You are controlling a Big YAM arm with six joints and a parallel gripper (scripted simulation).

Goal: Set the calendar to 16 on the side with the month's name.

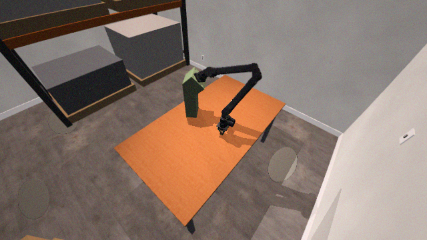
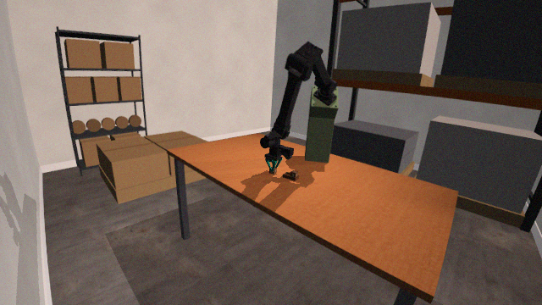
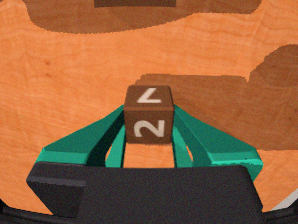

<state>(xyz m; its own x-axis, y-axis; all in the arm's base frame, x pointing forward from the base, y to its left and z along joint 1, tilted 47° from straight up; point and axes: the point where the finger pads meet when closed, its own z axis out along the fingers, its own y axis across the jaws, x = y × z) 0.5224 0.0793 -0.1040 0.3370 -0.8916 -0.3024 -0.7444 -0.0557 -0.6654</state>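
Right now the brown calendar cube is 1 cm below my hand. Also, from my hand: dark calendar tray (5 cm behind, 10 cm to the left, 1 cm below).
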